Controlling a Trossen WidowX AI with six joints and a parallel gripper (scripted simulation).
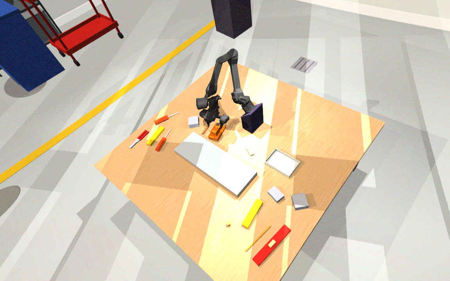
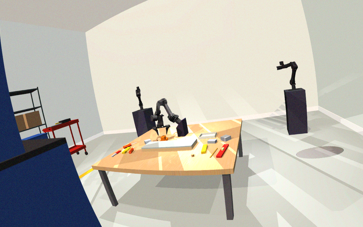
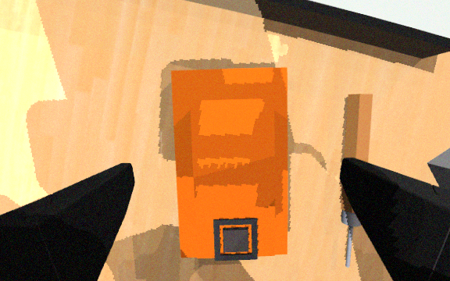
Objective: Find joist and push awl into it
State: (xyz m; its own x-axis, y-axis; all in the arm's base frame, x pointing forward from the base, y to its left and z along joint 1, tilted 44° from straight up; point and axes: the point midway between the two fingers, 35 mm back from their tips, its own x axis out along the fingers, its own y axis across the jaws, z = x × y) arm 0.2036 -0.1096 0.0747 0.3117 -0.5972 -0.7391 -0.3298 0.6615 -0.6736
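Right now the orange stud finder is 20 mm behind my gripper tip, 10 mm to the right of it and 30 mm below it. The rest, counted from my gripper tip: thin stick (310 mm ahead, 650 mm to the left, 70 mm below); white tray (100 mm behind, 460 mm to the left, 60 mm below); awl (10 mm behind, 90 mm to the right, 70 mm below).
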